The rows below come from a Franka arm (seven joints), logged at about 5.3 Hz.
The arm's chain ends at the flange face. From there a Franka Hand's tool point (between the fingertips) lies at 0.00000 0.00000 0.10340 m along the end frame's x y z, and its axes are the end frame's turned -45 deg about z.
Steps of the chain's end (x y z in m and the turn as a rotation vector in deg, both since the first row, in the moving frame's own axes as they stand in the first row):
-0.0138, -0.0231, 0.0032, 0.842, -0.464, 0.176
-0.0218, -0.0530, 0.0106, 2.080, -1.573, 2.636
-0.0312, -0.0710, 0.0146, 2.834, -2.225, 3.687
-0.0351, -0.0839, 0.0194, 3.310, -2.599, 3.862
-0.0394, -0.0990, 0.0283, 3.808, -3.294, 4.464
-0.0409, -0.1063, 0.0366, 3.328, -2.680, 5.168
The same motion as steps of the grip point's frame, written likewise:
0.0071, -0.0278, 0.0032, 0.923, 0.267, 0.176
0.0228, -0.0575, 0.0105, 2.583, 0.359, 2.636
0.0291, -0.0787, 0.0144, 3.577, 0.431, 3.687
0.0357, -0.0916, 0.0191, 4.178, 0.503, 3.862
0.0432, -0.1069, 0.0279, 5.022, 0.363, 4.464
0.0474, -0.1117, 0.0363, 4.248, 0.458, 5.168

